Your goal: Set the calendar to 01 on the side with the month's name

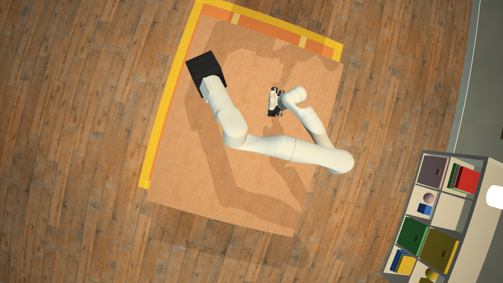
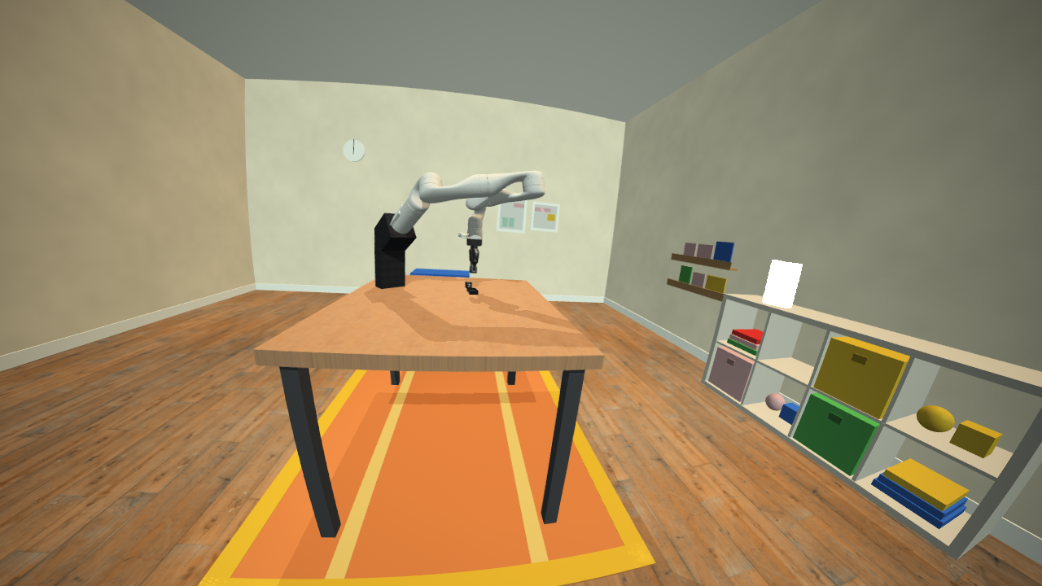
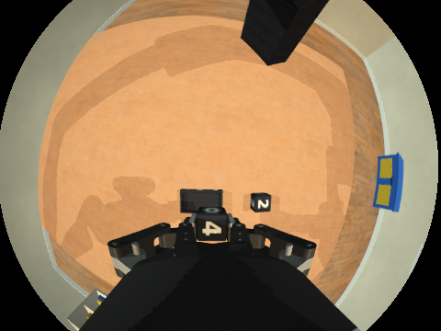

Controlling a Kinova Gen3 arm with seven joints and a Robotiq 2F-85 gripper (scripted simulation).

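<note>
My gripper is now 120 mm above the black calendar tray, 20 mm to the left of it and 10 mm past it. The rest, counted from my hand: black digit cube (110 mm below, 90 mm to the left, 10 mm ahead).
</note>
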